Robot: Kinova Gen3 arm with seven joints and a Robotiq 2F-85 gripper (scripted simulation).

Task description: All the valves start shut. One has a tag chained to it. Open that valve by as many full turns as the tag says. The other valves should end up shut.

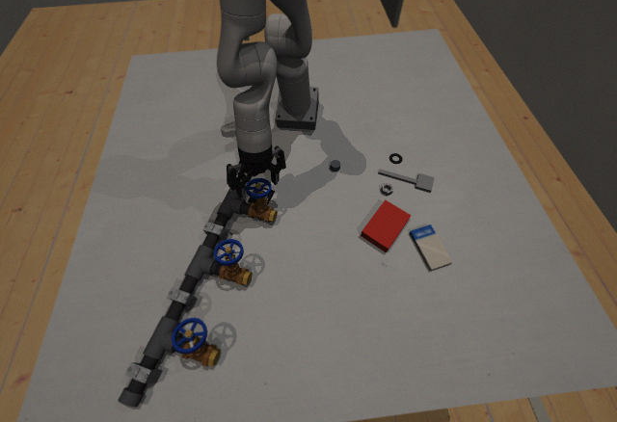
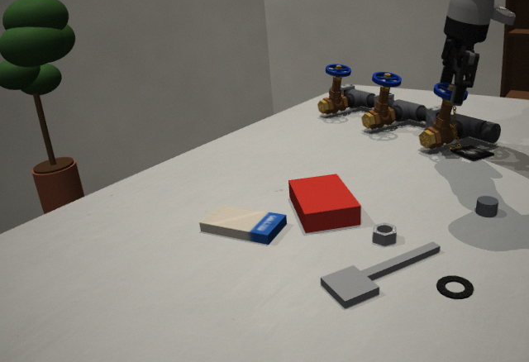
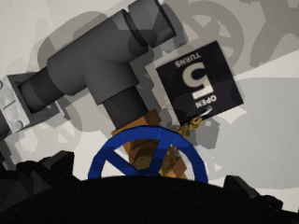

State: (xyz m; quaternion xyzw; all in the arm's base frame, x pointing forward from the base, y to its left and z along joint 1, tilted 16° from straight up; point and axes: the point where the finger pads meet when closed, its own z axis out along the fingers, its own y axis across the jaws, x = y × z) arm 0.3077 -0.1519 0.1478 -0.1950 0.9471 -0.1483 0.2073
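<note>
The black tag lies 40 mm behind my hand and 120 mm below it. From my hand the other things lie so: red block: 130 mm ahead, 310 mm to the left, 110 mm below; then small grey cylinder: 100 mm behind, 230 mm to the left, 110 mm below; then grey paddle-shaped tool: 440 mm to the left, 120 mm below.
</note>
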